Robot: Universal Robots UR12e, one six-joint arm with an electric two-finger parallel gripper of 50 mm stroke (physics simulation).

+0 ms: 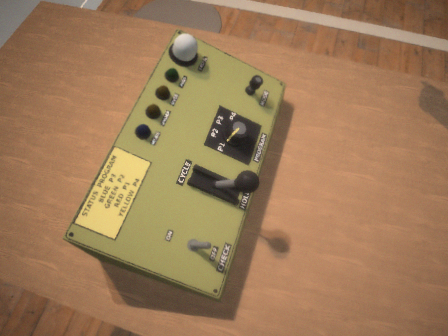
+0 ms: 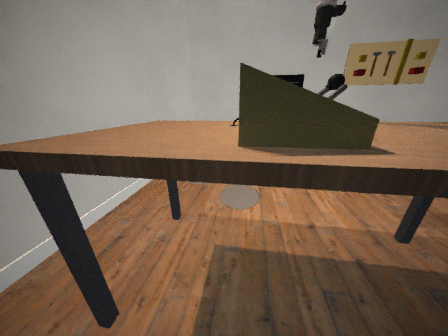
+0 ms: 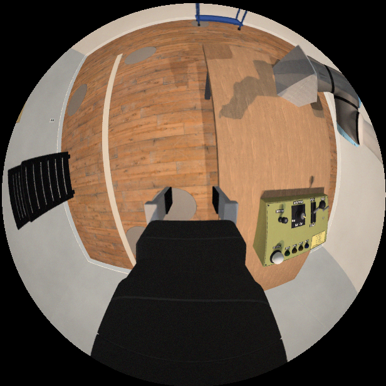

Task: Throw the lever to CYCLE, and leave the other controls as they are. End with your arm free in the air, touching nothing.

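Places are measured from the arm's base along level axes (x back, y right, z up), in centimetres.
Where they show: gripper, fingertip midpoint: (image 2: 320, 56).
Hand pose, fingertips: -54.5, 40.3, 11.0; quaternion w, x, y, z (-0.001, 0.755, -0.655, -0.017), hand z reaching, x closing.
Each offset is from my fingertips to the top centre of the thing, as dx, dy, dz. "spot": to the spot under its first point. Level surfaces: height alone.
A green sloped control panel (image 1: 165, 200) (image 2: 280, 120) (image 3: 270, 237) stands on the table. Its lever has a black ball knob (image 1: 246, 181) (image 2: 335, 81) (image 3: 322, 204) and leans to the HOLD end of the black slot; the CYCLE label @[spot: -14.2, -61.8, -23.2] (image 1: 184, 172) is at the other end. The program dial @[-10.2, -48.7, -21.7] (image 1: 239, 129) has its yellow pointer towards P1. The CHECK toggle @[-4.5, -72.0, -21.5] (image 1: 199, 245) leans to OFF. A small black MODE toggle @[-12.7, -36.9, -20.9] (image 1: 256, 81) is near the panel's corner. My gripper (image 2: 321, 50) (image 3: 191, 194) is open and empty, in the air above the panel's height, apart from the lever.
A white dome @[spot: -26.4, -40.6, -15.6] (image 1: 185, 47) (image 3: 277, 257) and a row of dark round lamps, one of them blue @[spot: -23.3, -60.2, -17.9] (image 1: 143, 131), stand up from the panel. A yellow status card @[-21.6, -71.9, -18.3] (image 1: 112, 192) (image 3: 318, 239) lies on it. The wooden table @[dz -34.2] (image 1: 350, 200) (image 2: 150, 137) (image 3: 270, 150) carries the panel.
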